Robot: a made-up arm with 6 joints.
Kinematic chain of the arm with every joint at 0, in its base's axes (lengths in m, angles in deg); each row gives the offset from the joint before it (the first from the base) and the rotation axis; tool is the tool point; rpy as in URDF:
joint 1: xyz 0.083 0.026 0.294 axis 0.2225 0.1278 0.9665
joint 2: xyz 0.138 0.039 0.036 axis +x
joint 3: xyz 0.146 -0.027 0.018 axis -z
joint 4: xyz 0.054 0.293 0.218 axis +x
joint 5: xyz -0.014 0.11 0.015 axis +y
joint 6: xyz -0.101 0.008 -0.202 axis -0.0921 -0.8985 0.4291
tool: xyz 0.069 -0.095 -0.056 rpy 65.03 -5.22 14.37
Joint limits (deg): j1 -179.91..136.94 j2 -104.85..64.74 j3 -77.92..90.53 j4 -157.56..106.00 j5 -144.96..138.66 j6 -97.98..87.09
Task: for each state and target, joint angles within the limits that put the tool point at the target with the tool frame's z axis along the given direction. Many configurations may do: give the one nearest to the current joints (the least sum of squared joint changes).
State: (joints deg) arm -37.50 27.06 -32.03 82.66 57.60 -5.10
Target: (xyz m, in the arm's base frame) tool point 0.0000 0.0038 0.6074 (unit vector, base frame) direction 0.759 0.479 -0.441
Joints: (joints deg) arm -26.83 55.15 -24.38 78.76 79.04 0.15
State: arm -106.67 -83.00 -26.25 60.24 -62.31 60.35
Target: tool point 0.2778 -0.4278 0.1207 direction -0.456 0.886 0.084
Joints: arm -109.45 -95.75 -29.21 93.47 -86.44 87.09
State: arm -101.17 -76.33 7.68 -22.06 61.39 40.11
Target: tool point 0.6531 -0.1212 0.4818 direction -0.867 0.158 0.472
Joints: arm -83.08 -26.21 30.17 -19.04 105.24 4.61
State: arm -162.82 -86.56 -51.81 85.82 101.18 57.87
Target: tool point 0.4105 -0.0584 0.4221 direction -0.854 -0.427 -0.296
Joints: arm -125.71 -64.38 -62.45 48.49 100.92 57.65
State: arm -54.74 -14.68 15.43 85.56 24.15 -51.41
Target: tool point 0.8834 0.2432 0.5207 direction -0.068 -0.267 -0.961
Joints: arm -32.54 -17.45 32.97 104.63 -24.90 -75.03
